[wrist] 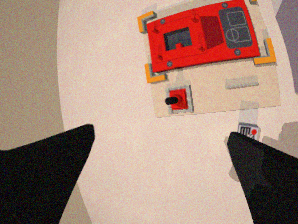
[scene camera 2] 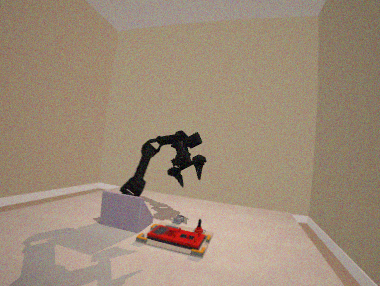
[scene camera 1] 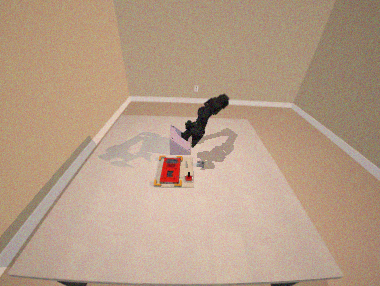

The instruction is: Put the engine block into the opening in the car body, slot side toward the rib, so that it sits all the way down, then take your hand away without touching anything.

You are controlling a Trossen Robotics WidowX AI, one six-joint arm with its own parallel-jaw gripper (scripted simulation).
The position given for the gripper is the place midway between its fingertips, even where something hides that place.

The gripper point(wrist: 163, 135) is open and holds nothing. Also in view: a red car body point(scene camera 2: 188, 240).
